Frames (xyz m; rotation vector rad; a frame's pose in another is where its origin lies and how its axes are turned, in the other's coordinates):
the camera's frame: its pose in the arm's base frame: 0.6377 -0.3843 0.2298 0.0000 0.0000 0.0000
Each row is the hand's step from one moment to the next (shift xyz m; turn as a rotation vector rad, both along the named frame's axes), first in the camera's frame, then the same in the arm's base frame.
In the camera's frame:
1: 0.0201 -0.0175 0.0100 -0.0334 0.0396 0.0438
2: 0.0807 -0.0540 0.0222 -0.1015 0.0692 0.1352
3: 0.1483 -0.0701 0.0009 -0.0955 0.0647 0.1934
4: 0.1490 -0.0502 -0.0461 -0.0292 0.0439 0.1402
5: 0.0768 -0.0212 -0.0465 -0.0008 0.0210 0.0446
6: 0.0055 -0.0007 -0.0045 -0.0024 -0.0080 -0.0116
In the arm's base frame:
1: 0.0201 -0.0175 0.0100 -0.0334 0.0396 0.0438
2: 0.0807 -0.0540 0.0222 -0.1015 0.0692 0.1352
3: 0.1483 -0.0701 0.0009 -0.0955 0.0647 0.1934
4: 0.1490 -0.0502 -0.0461 -0.0292 0.0439 0.1402
5: 0.0768 -0.0212 -0.0465 -0.0008 0.0210 0.0446
6: 0.0055 -0.0007 -0.0045 -0.0024 -0.0080 -0.0116

